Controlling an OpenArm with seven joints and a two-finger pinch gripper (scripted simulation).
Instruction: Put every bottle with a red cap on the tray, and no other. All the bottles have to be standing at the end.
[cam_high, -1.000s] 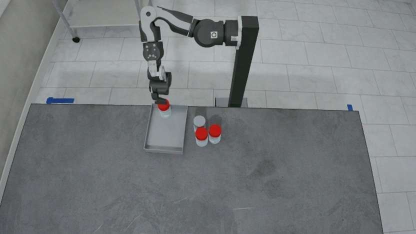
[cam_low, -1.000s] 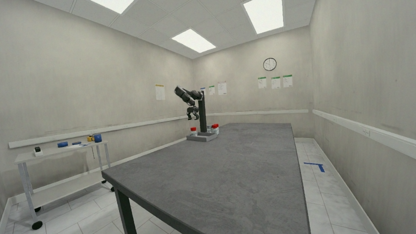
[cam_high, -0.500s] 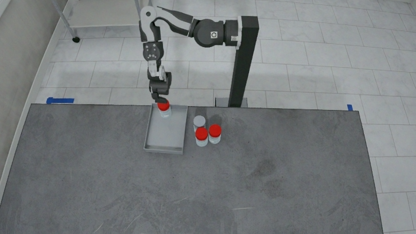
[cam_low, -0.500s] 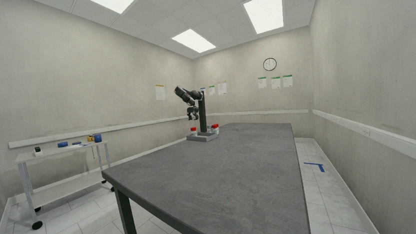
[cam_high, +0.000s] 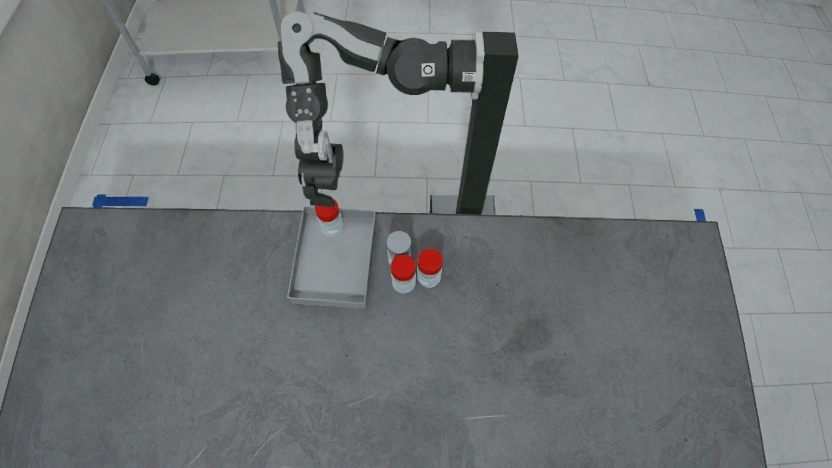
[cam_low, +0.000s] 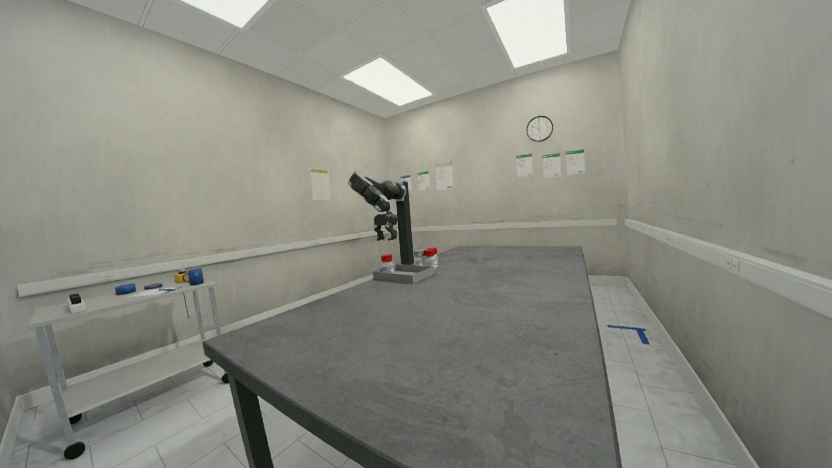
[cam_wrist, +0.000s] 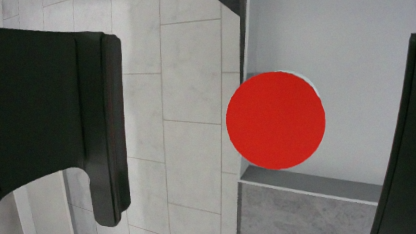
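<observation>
My hand is 16 cm to the right of the grey-capped bottle, 14 cm above it and 9 cm short of it. From my hand the other things lie so: grey tray: 17 cm below, 9 cm ahead.
</observation>
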